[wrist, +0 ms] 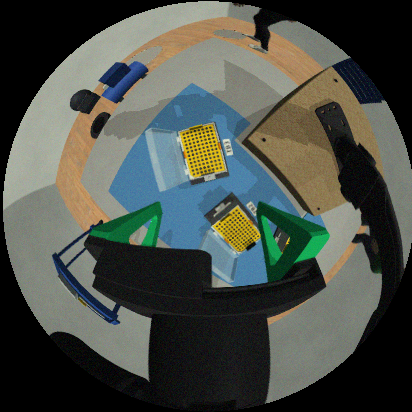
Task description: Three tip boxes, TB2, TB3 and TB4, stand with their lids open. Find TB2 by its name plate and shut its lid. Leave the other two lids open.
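Frame: origin at the arm's base, x left, y down, z back, level; metres.
Seen in the pictures: gripper, fingertip midpoint: (208, 206); arm's base, origin of the base link: (343, 146).
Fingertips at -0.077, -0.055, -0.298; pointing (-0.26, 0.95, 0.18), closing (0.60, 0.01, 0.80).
Offsets run from my fingertips to a thing's middle, as dx, dy, dz. "spot": to the spot under its first point. Level surfaces: height alone.
TB3 @(-0.071, +0.183, +0.030) (203, 151) stands left of the mat's middle in the wrist view, its name plate @(spot: -0.041, +0.246, +0.092) (228, 147) at its right side and its clear lid @(spot: -0.092, +0.151, -0.038) (167, 160) open to the left. TB2 @(+0.145, +0.183, -0.016) (237, 229) stands below it, near the right finger; its small name plate @(spot: +0.135, +0.246, +0.050) (251, 207) is beside that fingertip. TB2's clear lid @(spot: +0.157, +0.152, -0.086) (219, 256) is open toward the lower left, its lower part close to the gripper body. TB4 @(+0.327, +0.215, +0.114) (282, 240) is mostly hidden behind the green right finger; its lid cannot be made out. My gripper (208, 206) is open and empty, above the mat.
The boxes stand on a blue mat @(dy +0.248) (135, 175). A brown board (295, 145) with a black arm (357, 175) on it stands at the right. Blue equipment (125, 82) is at the upper left table edge, a blue frame (85, 295) at the lower left. A person's legs (262, 32) show at the top.
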